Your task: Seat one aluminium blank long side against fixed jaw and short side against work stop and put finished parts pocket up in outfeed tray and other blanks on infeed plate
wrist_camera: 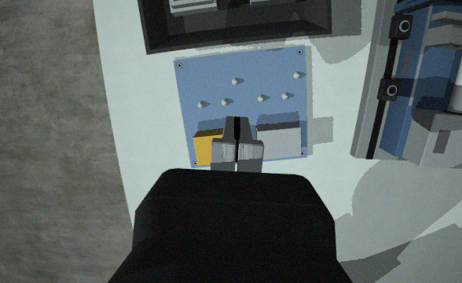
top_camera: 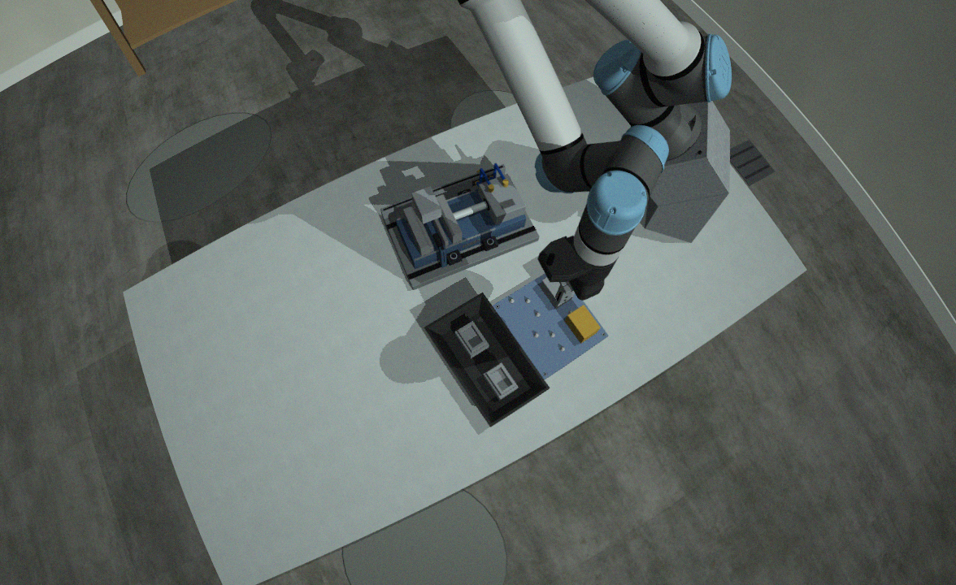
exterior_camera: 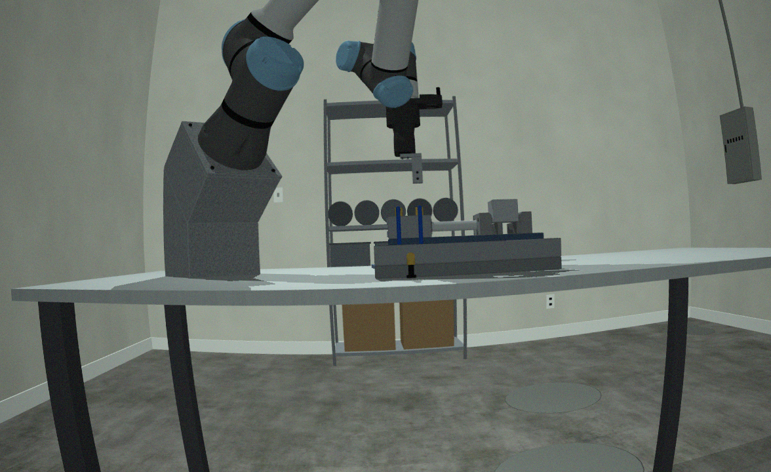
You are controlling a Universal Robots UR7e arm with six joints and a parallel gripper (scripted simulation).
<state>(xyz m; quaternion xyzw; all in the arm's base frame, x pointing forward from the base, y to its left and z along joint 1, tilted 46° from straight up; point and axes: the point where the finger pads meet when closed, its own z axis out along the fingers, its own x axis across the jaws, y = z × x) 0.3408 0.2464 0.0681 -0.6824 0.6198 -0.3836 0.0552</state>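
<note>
Now: the piston rod 29 cm to the right of my hand, 12 cm below it and 3 cm ahead of it. Round my hand: brass blank 17 cm below, 6 cm behind, 3 cm to the left; then vise 29 cm to the right, 16 cm below, 5 cm ahead; then hose block 28 cm to the right, 12 cm below, 4 cm behind.
</note>
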